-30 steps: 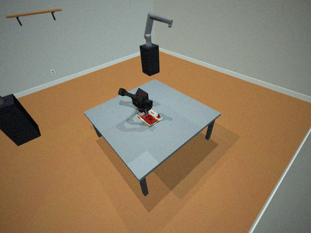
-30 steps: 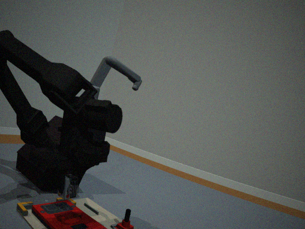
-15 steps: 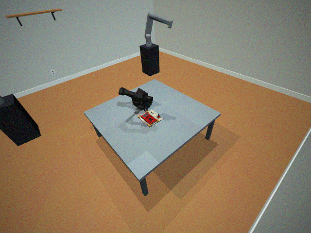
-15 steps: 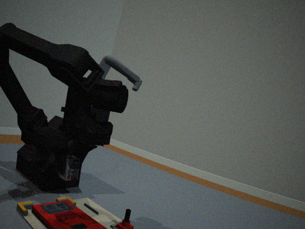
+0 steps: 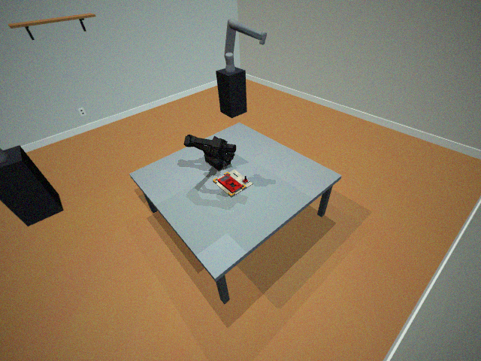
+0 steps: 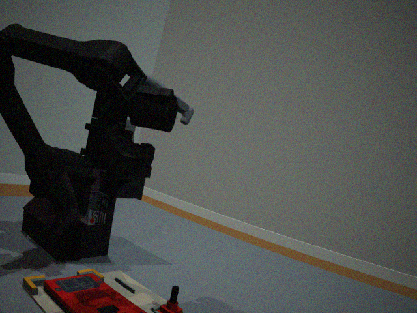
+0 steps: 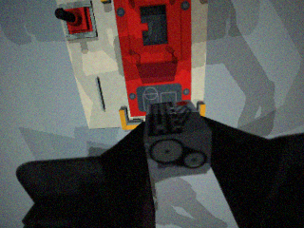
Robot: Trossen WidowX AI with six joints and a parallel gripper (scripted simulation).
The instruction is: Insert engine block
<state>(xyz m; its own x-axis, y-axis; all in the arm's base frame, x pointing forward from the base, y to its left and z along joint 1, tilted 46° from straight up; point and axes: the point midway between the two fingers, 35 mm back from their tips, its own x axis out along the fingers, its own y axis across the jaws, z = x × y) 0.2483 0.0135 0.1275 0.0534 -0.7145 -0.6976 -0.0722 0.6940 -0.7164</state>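
The pale base plate is 15 cm below my gripper tip, 5 cm ahead of it and 3 cm to the left of it. Round my gripper tip: grey engine block 1 cm above.
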